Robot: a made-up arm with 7 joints.
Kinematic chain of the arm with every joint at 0, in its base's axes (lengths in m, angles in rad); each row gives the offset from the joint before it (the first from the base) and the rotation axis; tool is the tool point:
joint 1: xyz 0 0 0.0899 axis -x
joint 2: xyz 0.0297 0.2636 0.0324 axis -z
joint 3: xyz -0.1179 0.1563 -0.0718 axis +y
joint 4: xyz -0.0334 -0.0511 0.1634 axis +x
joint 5: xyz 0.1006 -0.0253 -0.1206 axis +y
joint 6: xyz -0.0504 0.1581 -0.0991 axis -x
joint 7: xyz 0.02 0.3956 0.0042 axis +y
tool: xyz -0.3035 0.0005 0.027
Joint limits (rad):
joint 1: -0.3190..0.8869
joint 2: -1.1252..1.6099
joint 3: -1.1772..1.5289
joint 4: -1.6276..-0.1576
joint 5: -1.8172..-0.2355
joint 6: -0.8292..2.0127
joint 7: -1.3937..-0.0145
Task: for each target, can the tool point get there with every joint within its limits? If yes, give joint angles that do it. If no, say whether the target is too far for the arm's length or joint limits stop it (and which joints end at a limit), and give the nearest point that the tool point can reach.
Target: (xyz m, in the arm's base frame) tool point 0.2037 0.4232 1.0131
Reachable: no: joint limits stop it (at a limit: joint 1, joint 3, joint 4, joint 5, joint 7) | nearest point 0.1764 0.4157 0.8216 | short by 0.194 m
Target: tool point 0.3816 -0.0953 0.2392
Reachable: yes | joints 0.1275 0.0110 -0.8124 -1.4783 -1.4314 0.9651 -0.1718
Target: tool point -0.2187 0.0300 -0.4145
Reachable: yes | joints 0.3546 0.9643 0.0542 -1.3643 -1.6642 -0.4734 -0.2205
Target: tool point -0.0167 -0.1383 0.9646
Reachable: no: joint limits stop it (at a limit: joint 1, joint 3, joint 4, joint 5) | nearest point -0.0123 -0.0509 0.7362 | short by 0.245 m
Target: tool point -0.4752 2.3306 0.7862
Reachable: no: too far | nearest point -0.1465 0.9980 0.3207 | short by 1.449 m
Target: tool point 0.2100 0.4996 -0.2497
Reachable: yes | joints -0.2026 -0.6307 -0.6980 -1.0511 -1.0964 -0.3998 -0.6641
